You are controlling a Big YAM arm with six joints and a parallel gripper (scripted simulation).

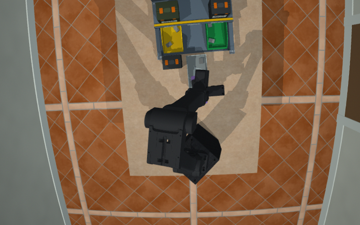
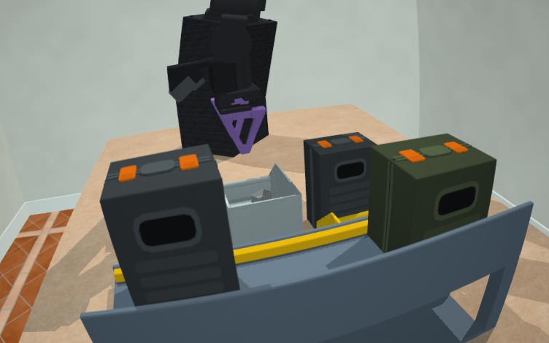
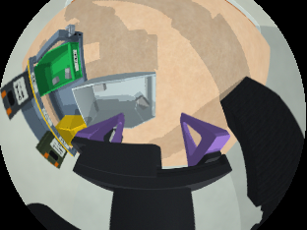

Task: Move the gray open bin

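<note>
Now: hand 8 cm short of the gray open bin, 1 cm to the right of it and 7 cm above it. Round my hand: green bin: 29 cm ahead, 6 cm to the right, 7 cm below; then yellow bin: 25 cm ahead, 16 cm to the left, 7 cm below; then yellow rail: 32 cm ahead, 6 cm to the left.
</note>
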